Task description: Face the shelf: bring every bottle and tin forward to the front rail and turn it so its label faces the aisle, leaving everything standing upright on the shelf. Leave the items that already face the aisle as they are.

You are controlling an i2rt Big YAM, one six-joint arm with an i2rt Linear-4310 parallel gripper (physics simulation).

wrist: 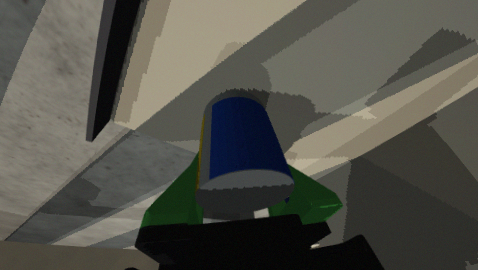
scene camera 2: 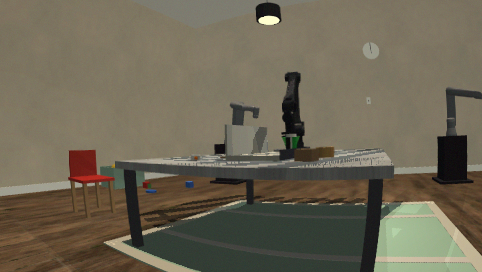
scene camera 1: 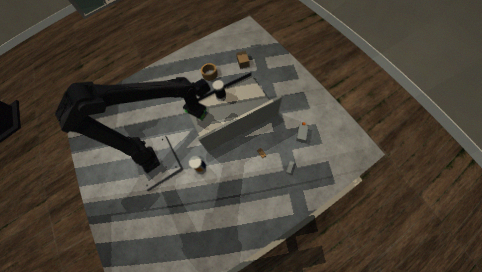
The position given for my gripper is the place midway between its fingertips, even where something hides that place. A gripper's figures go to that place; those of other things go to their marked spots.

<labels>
My gripper [wrist: 232, 149]: 14 cm from the lens. A blue and yellow tin [wrist: 241, 168] is 6 cm from the lens. A grey shelf back panel [wrist: 405, 196] is 25 cm from the lens. A dark front rail [wrist: 114, 34]: 10 cm from the lens. The marked spots on the dark front rail and the blue and yellow tin are 9 cm apart.
</labels>
